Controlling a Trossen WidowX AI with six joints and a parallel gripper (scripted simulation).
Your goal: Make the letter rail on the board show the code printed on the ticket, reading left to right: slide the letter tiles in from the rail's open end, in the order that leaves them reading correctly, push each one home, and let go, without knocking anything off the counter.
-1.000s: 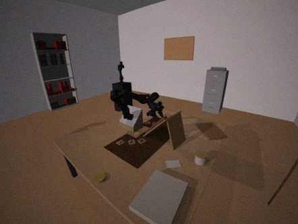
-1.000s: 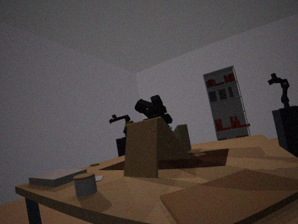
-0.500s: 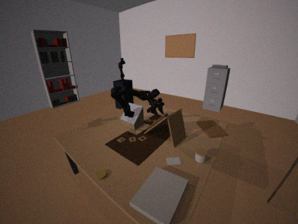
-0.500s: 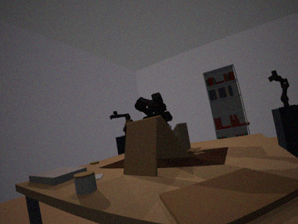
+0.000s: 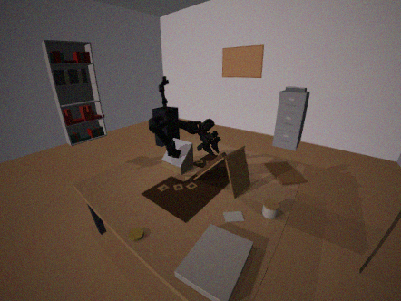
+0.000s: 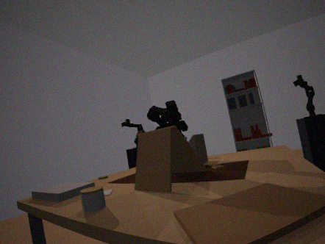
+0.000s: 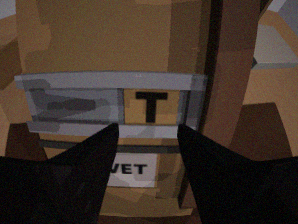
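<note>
The tile marked t lies 3 cm below my gripper tip, 3 cm ahead of it and 1 cm to the right of it. The rest, counted from my gripper tip: dark mat: 20 cm below, 14 cm behind, 2 cm to the right; white ticket: 10 cm below, 3 cm to the left, 3 cm behind; tile marked v: 20 cm to the right, 20 cm below, 17 cm behind.
</note>
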